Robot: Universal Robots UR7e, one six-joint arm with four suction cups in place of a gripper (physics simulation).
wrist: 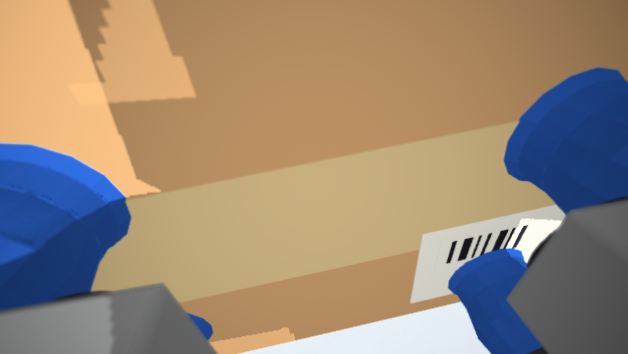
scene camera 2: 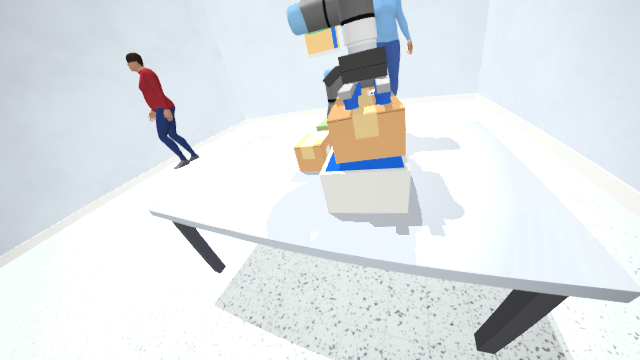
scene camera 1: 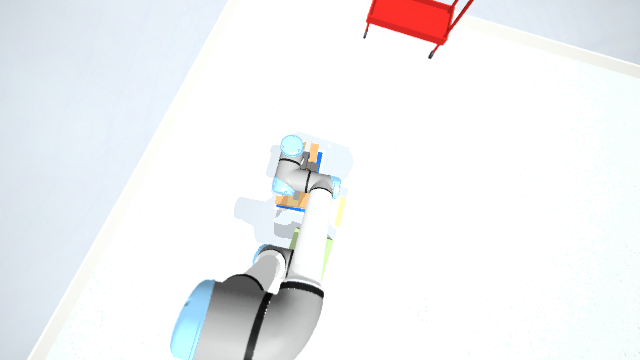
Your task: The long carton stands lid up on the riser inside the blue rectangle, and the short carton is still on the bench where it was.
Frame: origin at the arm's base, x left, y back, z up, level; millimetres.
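Seen in the pictures: hand, its tool point: [wrist: 325, 223] [scene camera 2: 368, 103].
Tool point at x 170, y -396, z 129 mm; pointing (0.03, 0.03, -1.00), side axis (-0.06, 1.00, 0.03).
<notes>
Pixels of each thing's top centre, then the offset from my tool point to it. "*": a spot on its surface instead. Level surfaces: height alone.
- long carton, centre of its top: [wrist: 399, 232] [scene camera 2: 363, 94] [scene camera 1: 297, 172] dx -14, dy +18, dz +20 mm
- white riser, centre of its top: [scene camera 2: 365, 141] [scene camera 1: 300, 178] dx -20, dy +19, dz -112 mm
- blue rectangle, centre of its top: [scene camera 2: 365, 141] [scene camera 1: 300, 178] dx -20, dy +19, dz -112 mm
- barcode label, a spot on its surface: [wrist: 474, 251] * dx +12, dy +58, dz +16 mm
- short carton, centre of its top: [scene camera 2: 313, 138] [scene camera 1: 333, 209] dx -232, dy +128, dz -129 mm
- white bench, height of its surface: dz -232 mm
The long carton [scene camera 2: 366, 134] [scene camera 1: 313, 150] stands lid up on the white riser [scene camera 2: 364, 194], on the blue rectangle [scene camera 2: 364, 163]. Its taped lid [wrist: 307, 198] with a barcode label [wrist: 474, 251] fills the wrist view. My suction gripper [scene camera 2: 366, 97] presses its blue cups on the lid and is shut on the carton. The cups [wrist: 52, 220] touch the lid in the wrist view. The short carton [scene camera 2: 311, 152] sits on the bench just behind and left of the riser. In the top view the arm hides most of the cartons.
The white bench [scene camera 2: 492, 214] has dark legs. A green flat patch [scene camera 2: 322, 126] [scene camera 1: 326, 255] lies behind the cartons and a pale yellow one [scene camera 1: 341, 210] beside the arm. A person in red [scene camera 2: 154, 96] walks at the left, one in blue [scene camera 2: 389, 40] stands behind. A red cart [scene camera 1: 409, 18] is far off.
</notes>
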